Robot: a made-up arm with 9 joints. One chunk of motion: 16 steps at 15 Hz.
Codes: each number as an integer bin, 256 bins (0 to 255) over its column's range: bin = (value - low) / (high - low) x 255, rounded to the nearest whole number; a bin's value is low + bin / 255 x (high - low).
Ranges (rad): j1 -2.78..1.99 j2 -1..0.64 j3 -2.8..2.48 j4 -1.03..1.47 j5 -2.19..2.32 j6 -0.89..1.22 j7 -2.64..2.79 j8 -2.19..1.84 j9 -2.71..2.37
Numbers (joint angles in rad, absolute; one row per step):
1: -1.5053 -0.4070 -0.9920 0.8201 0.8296 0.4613 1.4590 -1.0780 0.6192
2: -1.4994 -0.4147 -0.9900 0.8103 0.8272 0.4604 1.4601 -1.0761 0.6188
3: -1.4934 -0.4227 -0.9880 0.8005 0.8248 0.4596 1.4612 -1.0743 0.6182
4: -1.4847 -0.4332 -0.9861 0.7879 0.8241 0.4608 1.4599 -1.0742 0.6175
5: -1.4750 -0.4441 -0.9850 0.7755 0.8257 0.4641 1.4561 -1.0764 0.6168
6: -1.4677 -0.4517 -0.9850 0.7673 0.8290 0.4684 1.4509 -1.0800 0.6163
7: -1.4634 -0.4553 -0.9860 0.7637 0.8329 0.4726 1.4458 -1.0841 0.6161
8: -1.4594 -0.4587 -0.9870 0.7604 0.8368 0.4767 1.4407 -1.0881 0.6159
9: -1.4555 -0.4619 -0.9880 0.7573 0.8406 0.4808 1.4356 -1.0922 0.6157
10: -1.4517 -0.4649 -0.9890 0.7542 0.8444 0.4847 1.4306 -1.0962 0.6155
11: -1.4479 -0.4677 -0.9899 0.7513 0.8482 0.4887 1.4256 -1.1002 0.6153
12: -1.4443 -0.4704 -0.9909 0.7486 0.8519 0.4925 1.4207 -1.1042 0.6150
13: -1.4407 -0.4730 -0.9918 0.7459 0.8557 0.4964 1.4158 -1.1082 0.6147
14: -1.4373 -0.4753 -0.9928 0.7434 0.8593 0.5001 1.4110 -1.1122 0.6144
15: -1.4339 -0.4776 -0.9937 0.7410 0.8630 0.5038 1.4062 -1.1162 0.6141
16: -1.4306 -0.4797 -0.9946 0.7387 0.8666 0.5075 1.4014 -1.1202 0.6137
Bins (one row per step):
1: 68 92 87 189 171 163 192 70 167
2: 68 91 87 188 171 163 193 70 167
3: 69 90 88 187 170 163 193 71 167
4: 69 88 88 185 170 163 193 71 167
5: 70 86 88 184 171 164 192 70 167
6: 70 85 88 183 171 164 192 70 167
7: 70 85 88 183 171 165 192 70 167
8: 71 84 88 183 171 165 192 70 167
9: 71 84 88 182 171 166 191 69 167
10: 71 83 87 182 172 166 191 69 167
11: 71 83 87 182 172 167 191 69 167
12: 71 82 87 181 172 167 191 69 167
13: 72 82 87 181 172 168 190 68 167
14: 72 82 87 181 172 168 190 68 167
15: 72 81 87 181 173 168 190 68 167
16: 72 81 87 180 173 169 190 68 167

